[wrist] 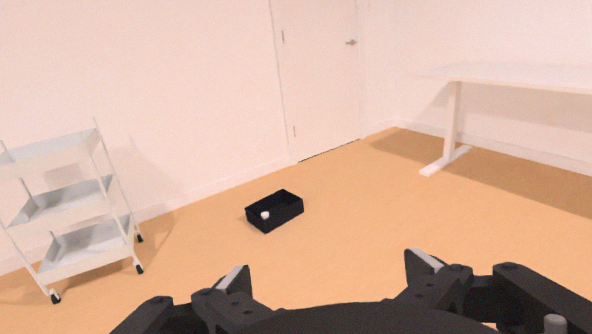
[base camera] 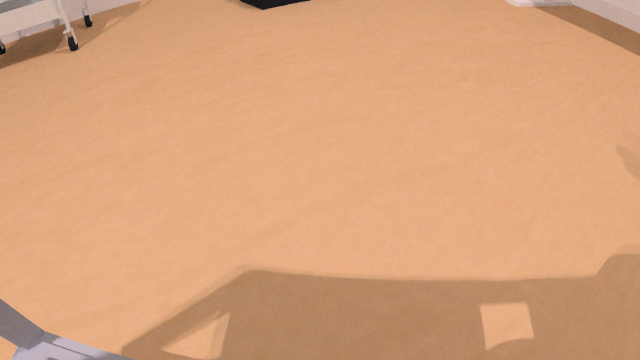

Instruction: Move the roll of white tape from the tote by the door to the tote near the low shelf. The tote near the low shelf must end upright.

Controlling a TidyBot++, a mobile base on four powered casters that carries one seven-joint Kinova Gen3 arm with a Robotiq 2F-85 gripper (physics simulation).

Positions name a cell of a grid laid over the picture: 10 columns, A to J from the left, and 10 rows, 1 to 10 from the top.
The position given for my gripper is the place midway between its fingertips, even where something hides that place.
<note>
In view: my gripper (wrist: F9), a white wheeled cart (wrist: B8) and a white door (wrist: F2).
</note>
